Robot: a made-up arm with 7 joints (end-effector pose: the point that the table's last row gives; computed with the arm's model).
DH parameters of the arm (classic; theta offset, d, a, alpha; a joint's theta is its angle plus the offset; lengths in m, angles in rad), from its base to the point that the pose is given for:
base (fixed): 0 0.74 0.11 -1.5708
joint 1: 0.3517 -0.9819 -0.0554 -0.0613
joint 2: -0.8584 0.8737 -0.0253 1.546
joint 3: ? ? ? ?
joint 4: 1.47 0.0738 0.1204 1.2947
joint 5: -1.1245 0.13 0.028 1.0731
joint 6: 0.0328 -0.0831 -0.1 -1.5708
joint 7: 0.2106 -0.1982 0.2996 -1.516
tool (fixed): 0.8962 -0.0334 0 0
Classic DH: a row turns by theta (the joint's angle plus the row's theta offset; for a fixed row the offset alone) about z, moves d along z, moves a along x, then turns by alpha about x.
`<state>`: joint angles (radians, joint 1 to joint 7).
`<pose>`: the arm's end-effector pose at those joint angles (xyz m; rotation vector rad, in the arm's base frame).
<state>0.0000 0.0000 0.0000 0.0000 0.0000 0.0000 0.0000</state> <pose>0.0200 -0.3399 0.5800 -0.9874 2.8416 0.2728</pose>
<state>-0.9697 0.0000 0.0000 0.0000 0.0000 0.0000 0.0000</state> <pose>0.1910 -0.3399 0.5753 -0.8029 1.9486 -0.1756</pose>
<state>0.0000 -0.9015 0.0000 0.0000 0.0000 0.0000 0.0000</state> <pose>0.1404 -0.3354 0.6147 -0.8746 1.9906 -0.1243</pose>
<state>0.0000 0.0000 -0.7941 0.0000 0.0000 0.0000 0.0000</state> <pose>-0.1006 -0.2349 0.5050 0.0700 2.7190 0.6562</pose>
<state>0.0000 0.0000 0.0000 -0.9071 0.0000 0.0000 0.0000</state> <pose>0.1448 -0.3650 0.7367 -1.1405 2.1095 -0.5924</pose>
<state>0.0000 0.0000 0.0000 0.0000 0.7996 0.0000 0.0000</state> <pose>0.1017 -0.2665 0.4342 -1.3003 2.2068 1.1753</pose>
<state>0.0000 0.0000 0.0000 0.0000 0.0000 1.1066 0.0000</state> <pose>0.3093 -0.4084 0.5800 -2.4161 1.9661 0.3399</pose>
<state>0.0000 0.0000 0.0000 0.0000 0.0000 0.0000 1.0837</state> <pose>0.0200 -0.1539 0.3309 -0.6868 2.0965 1.5529</pose>
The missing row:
joint 3: -0.3677 0.0384 0.0287 -1.9561
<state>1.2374 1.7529 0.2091 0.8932 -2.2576 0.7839 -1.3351</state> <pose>-0.0950 0.2002 0.8603 -1.9357 -2.1882 1.1339</pose>
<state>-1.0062 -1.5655 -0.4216 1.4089 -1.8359 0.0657 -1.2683</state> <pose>-0.0936 0.1064 0.7396 0.7669 2.3441 -1.7328</pose>
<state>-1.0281 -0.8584 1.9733 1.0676 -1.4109 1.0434 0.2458</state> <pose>-0.0411 0.0523 0.8237 -0.5804 -1.7545 1.8179</pose>
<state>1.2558 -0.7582 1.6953 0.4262 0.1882 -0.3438 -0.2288</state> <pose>0.1774 -0.2154 0.7741 1.8399 -1.2892 0.2814</pose>
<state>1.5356 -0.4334 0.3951 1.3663 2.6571 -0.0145 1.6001</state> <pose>0.2808 -0.0857 1.0035 1.4659 -0.8517 0.8611</pose>
